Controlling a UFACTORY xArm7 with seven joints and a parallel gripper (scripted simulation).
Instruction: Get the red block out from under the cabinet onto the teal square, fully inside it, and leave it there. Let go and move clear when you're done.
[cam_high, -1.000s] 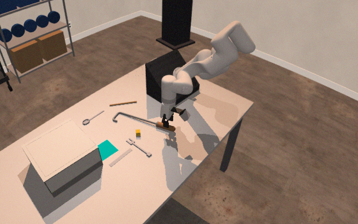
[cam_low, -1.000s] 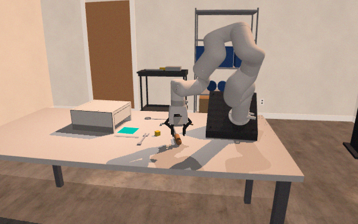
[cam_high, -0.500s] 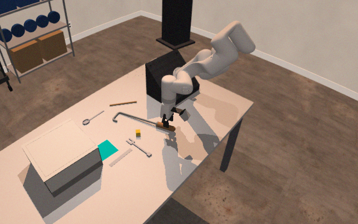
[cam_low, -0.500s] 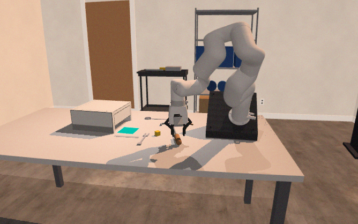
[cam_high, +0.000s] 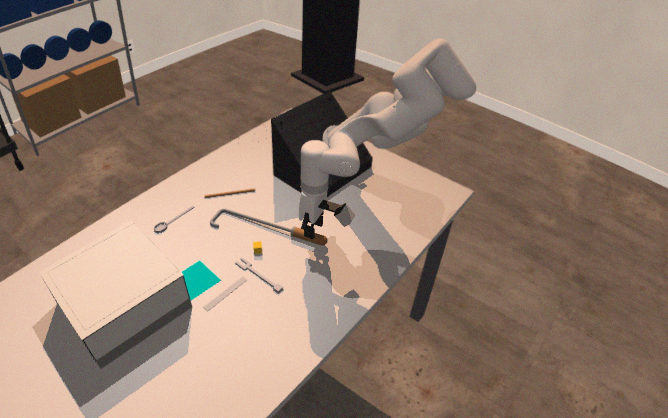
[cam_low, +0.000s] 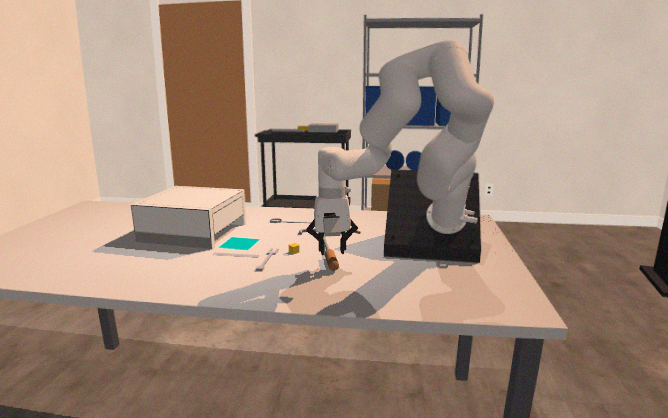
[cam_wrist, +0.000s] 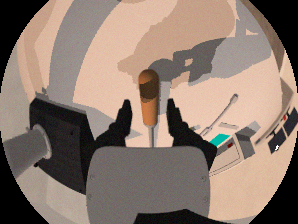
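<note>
The wooden stick is 350 mm to the right of my hand, 70 mm ahead of it and 60 mm below it. The rest, counted from my hand: grey wrench: 210 mm ahead, 60 mm below, 10 mm to the left; then yellow block: 150 mm ahead, 80 mm to the right, 50 mm below; then long hook tool: 120 mm to the right, 100 mm ahead, 50 mm below.
</note>
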